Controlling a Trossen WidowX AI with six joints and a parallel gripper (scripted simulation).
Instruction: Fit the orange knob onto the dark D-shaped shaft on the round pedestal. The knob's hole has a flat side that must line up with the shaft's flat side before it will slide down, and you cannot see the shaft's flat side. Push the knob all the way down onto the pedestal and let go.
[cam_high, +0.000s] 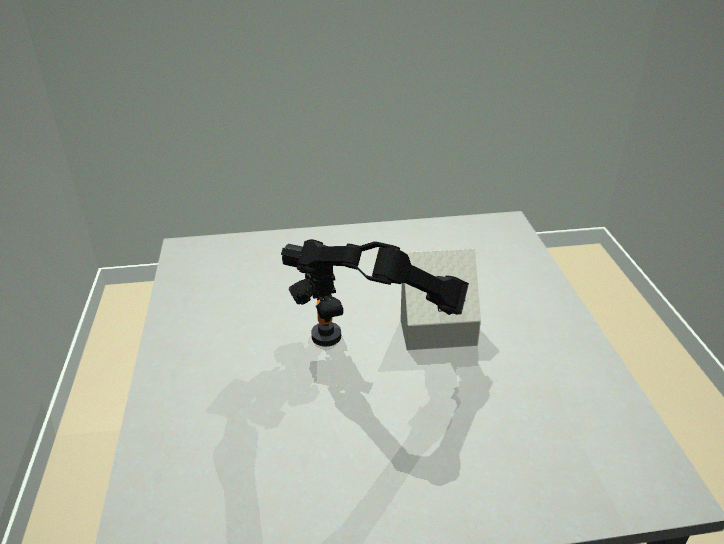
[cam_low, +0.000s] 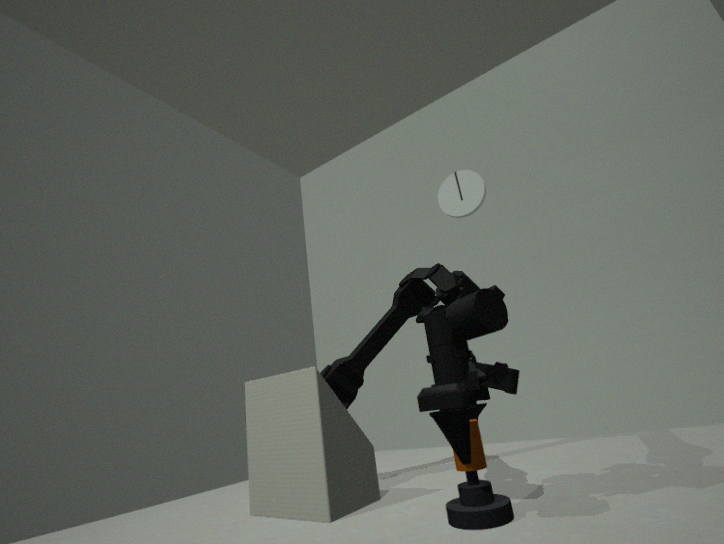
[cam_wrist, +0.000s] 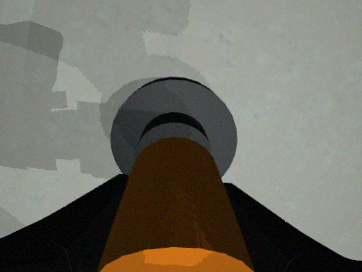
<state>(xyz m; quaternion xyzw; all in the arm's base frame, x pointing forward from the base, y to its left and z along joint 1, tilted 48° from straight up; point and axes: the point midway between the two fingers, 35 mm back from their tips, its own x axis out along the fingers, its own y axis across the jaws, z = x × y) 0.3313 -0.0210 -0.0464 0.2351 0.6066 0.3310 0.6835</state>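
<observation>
Right now my gripper tip is 2 cm below the orange knob. Also, from my gripper tip: dark pedestal (4 cm below).
</observation>
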